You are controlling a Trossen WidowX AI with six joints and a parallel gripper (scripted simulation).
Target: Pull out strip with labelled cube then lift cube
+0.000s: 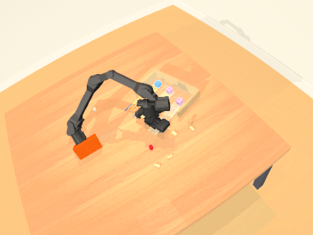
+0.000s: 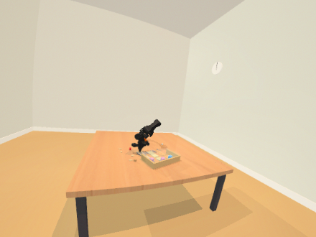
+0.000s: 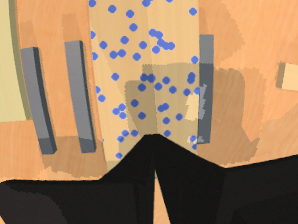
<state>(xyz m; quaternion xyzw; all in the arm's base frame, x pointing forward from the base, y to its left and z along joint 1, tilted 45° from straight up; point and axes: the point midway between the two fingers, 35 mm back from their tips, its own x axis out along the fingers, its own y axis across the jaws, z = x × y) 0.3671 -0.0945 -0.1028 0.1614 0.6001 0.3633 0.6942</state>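
My gripper tip is now 9 cm to the left of the red piece, 8 cm past it and 1 cm below it. Also, from my gripper tip: blue-dotted strip: 9 cm ahead, 3 cm to the left; plain yellow strip: 12 cm to the left, 5 cm ahead; orange-dotted strip: 21 cm to the left, 2 cm ahead.
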